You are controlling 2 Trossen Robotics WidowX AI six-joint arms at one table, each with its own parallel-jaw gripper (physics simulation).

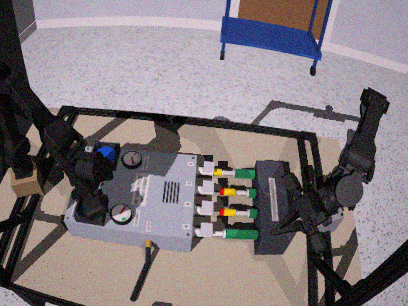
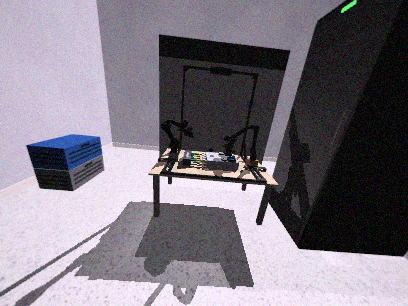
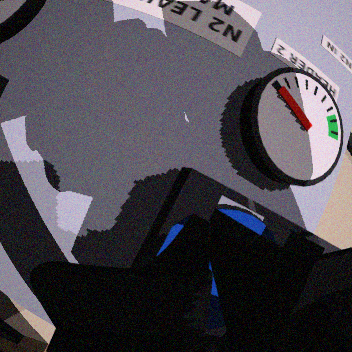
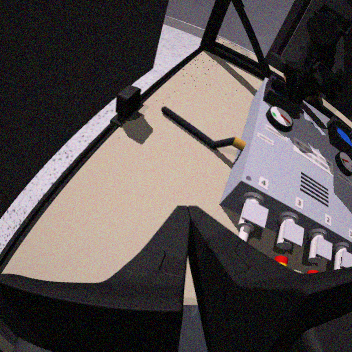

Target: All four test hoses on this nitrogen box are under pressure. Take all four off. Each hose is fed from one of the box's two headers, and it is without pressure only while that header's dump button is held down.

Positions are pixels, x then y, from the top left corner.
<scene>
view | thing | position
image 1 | my left gripper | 102, 205
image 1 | my right gripper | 270, 234
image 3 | my left gripper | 205, 217
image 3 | grey nitrogen box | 124, 124
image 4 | my left gripper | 287, 109
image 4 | my right gripper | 185, 214
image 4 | grey nitrogen box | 290, 168
</scene>
